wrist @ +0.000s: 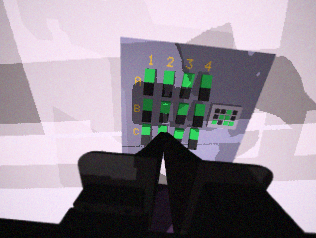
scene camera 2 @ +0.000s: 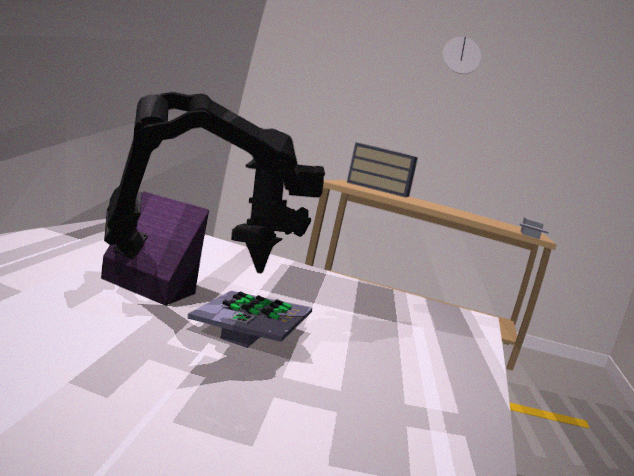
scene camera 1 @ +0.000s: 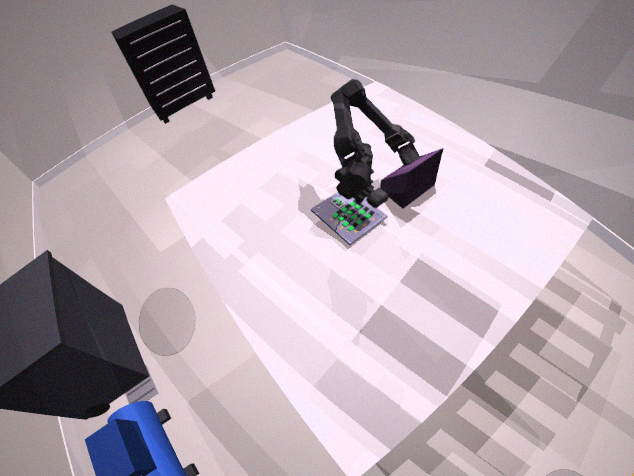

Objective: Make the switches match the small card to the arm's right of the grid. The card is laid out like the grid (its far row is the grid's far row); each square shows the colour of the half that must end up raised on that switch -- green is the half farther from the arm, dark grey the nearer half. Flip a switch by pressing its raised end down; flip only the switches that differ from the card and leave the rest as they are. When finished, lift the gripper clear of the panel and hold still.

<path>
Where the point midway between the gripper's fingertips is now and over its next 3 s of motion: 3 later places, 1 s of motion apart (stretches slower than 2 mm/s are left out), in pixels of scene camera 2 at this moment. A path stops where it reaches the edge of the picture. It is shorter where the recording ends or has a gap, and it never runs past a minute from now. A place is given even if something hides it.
The gripper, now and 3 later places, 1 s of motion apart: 259, 273; 244, 287; 242, 292; 242, 294
</path>
